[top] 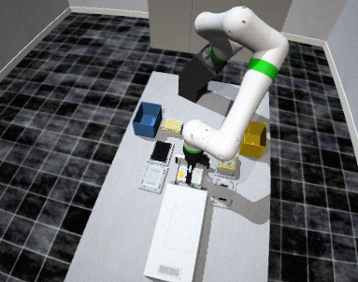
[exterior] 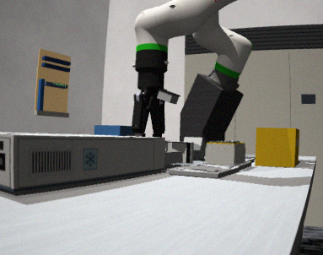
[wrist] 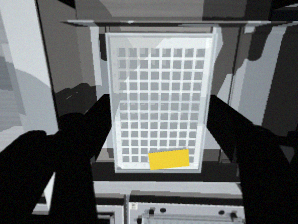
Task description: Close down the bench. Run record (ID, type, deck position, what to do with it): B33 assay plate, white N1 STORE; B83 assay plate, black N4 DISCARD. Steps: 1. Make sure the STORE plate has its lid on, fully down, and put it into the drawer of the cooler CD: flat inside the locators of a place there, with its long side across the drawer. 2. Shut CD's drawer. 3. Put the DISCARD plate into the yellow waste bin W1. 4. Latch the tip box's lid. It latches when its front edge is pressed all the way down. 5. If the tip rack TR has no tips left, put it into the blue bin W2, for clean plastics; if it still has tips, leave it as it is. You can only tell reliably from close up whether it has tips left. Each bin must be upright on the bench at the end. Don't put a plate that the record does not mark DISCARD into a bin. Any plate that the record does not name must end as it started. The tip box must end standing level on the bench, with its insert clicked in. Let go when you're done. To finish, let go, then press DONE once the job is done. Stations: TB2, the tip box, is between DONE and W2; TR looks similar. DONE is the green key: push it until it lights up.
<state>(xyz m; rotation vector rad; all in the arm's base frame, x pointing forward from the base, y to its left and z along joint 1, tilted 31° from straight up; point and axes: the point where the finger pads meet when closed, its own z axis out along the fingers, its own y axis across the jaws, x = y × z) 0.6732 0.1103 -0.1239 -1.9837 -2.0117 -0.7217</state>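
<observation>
Right now the cooler drawer is 40 mm ahead of my hand and 10 mm below it. Round my hand: clear plate lid: 20 mm below; cooler CD: 180 mm ahead, 10 mm to the left, 10 mm below; white plate: 20 mm below.
</observation>
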